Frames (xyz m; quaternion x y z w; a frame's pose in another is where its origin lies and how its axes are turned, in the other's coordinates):
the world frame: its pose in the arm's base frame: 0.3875 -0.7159 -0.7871 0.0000 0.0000 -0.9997 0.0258
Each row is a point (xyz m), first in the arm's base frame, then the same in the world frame.
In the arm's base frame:
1: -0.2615 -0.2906 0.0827
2: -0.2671 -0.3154 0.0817
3: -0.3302 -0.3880 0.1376
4: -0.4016 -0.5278 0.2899
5: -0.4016 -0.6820 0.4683
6: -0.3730 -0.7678 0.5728
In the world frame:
1: 0.6262 -0.4582 0.8698
2: 0.6331 -0.4337 0.8688
3: 0.6998 -0.3645 0.9247
4: 0.7783 -0.2286 1.0770
5: 0.7863 -0.0746 1.2554
6: 0.7622 0.0126 1.3599

